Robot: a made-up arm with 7 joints.
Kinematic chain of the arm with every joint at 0, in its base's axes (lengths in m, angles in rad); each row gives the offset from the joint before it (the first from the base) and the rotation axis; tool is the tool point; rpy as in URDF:
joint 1: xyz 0.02 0 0.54 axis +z
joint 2: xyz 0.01 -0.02 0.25 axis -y
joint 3: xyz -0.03 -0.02 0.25 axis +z
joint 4: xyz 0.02 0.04 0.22 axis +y
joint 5: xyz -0.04 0 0.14 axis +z
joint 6: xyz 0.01 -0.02 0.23 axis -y
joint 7: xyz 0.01 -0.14 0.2 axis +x
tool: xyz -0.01 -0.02 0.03 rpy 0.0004 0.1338 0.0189
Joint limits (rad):
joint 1: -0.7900..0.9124
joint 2: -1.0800..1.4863
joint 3: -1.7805..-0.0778
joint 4: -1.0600..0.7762
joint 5: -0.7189..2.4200
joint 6: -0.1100..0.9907
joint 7: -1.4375..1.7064
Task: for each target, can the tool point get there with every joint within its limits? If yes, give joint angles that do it. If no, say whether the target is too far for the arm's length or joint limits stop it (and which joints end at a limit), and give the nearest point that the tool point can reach.
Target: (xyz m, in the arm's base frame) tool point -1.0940 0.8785 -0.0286
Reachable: no: too far | nearest point -0.7123 0.5775 0.4020 | short by 0.649 m
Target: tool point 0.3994 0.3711 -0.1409
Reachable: no: joint limits stop it (at a limit: joint 1, joint 2, joint 4, joint 5, joint 6) | nearest point -0.1369 0.5260 0.3299 | short by 0.730 m
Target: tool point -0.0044 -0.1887 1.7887
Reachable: yes | joints 0.4137 0.4889 -0.5132 0.5496 2.0586 0.1178 -1.1401
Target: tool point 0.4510 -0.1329 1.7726
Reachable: yes | joints -0.2386 -0.4190 -0.2575 -0.2366 1.5236 0.0937 0.4331
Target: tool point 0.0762 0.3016 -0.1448
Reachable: no: joint limits stop it (at a limit: joint 1, joint 2, joint 4, joint 5, joint 6) | nearest point -0.2328 0.4388 0.2692 | short by 0.534 m
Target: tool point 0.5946 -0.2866 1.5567
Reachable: yes | joints -0.2340 -0.2646 -0.5158 0.5019 2.1619 0.2371 0.8087
